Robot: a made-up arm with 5 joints. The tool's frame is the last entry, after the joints.
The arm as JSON. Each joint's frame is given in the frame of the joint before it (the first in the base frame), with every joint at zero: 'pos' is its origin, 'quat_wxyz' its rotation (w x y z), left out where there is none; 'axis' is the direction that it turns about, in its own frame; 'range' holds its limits. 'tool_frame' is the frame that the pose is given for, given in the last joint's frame.
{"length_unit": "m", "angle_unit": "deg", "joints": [
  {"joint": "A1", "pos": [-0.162, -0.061, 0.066], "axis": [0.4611, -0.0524, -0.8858], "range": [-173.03, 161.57]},
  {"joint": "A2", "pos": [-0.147, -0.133, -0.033], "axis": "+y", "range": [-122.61, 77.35]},
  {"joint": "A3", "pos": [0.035, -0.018, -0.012], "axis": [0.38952, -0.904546, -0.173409], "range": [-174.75, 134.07]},
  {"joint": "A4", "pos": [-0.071, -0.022, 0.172], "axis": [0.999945, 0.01, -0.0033], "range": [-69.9, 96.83]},
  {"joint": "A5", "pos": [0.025, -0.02, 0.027], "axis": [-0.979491, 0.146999, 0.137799], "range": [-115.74, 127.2]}
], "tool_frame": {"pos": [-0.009, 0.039, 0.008], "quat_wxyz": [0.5, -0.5, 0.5, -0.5]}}
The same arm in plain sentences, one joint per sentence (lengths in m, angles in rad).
The arm has five revolute joints in a row. What follows holds with every joint at zero, and every direction is one of the base frame's. Joint 1 lies 0.1620 m along -x and 0.0610 m along -y and 0.0660 m along +z from the base frame's origin and rotates about the direction (0.4611, -0.0524, -0.8858), from -3.0199 to 2.8199 rad. Joint 2 lies 0.1470 m along -x and 0.1330 m along -y and 0.0330 m along -z from joint 1 and rotates about +y, from -2.1399 to 1.3500 rad. Joint 3 lies 0.0350 m along +x and 0.0180 m along -y and 0.0120 m along -z from joint 2 and rotates about the direction (0.38952, -0.904546, -0.173409), from -3.0500 to 2.3400 rad. Joint 4 lies 0.0710 m along -x and 0.0220 m along -y and 0.1720 m along +z from joint 3 and rotates about the direction (0.999945, 0.01, -0.0033), from -1.2200 to 1.6900 rad. Joint 5 lies 0.0250 m along +x and 0.0200 m along -y and 0.0270 m along +z from joint 4 and rotates about the direction (-0.979491, 0.146999, 0.137799), from -2.0200 to 2.2201 rad. The tool frame, which is the frame that the pose is given for, lies 0.0090 m along -x and 0.0390 m along +y and 0.0080 m along +z from joint 5; its axes are the base frame's turned by roll -1.5708, pitch 0.0000 and yaw -1.5708 rad (as in URDF: about the fixed x, then y, then z).
